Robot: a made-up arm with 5 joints.
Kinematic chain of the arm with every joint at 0, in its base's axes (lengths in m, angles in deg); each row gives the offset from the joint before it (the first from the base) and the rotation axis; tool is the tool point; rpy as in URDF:
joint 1: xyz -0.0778 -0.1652 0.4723 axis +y
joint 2: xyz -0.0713 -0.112 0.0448 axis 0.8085 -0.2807 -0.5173
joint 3: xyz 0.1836 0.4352 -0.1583 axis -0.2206 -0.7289 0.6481
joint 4: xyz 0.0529 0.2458 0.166 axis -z
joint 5: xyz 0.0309 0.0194 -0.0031 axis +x
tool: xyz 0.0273 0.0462 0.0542 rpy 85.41 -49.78 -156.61
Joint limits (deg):
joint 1: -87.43..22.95
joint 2: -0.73..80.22
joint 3: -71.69..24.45
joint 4: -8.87..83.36
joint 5: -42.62..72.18
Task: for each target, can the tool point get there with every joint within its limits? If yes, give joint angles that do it. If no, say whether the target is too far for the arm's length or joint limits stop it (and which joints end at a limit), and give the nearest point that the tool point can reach.
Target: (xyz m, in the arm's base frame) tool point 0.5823 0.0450 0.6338
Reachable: yes | joints 14.29 35.23 -50.70 1.83 -8.63
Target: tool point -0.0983 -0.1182 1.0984
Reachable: yes | joints -59.78 45.09 -51.60 68.83 20.52
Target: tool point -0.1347 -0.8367 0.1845
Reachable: no: joint limits stop it (at a limit: joint 1, joint 2, joint 3, joint 4) | nearest point 0.4895 -0.4522 0.5877 | short by 0.837 m
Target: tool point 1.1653 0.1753 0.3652
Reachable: no: too far | nearest point 0.6203 0.0180 0.4909 | short by 0.581 m
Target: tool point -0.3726 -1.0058 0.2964
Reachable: no: joint limits stop it (at a limit: joint 1, joint 2, joint 4) | nearest point -0.5641 -0.4565 0.8746 | short by 0.820 m
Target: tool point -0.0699 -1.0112 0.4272
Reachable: no: joint limits stop it (at a limit: joint 1, joint 2, joint 3, joint 4) | nearest point 0.4818 -0.4561 0.6089 | short by 0.803 m
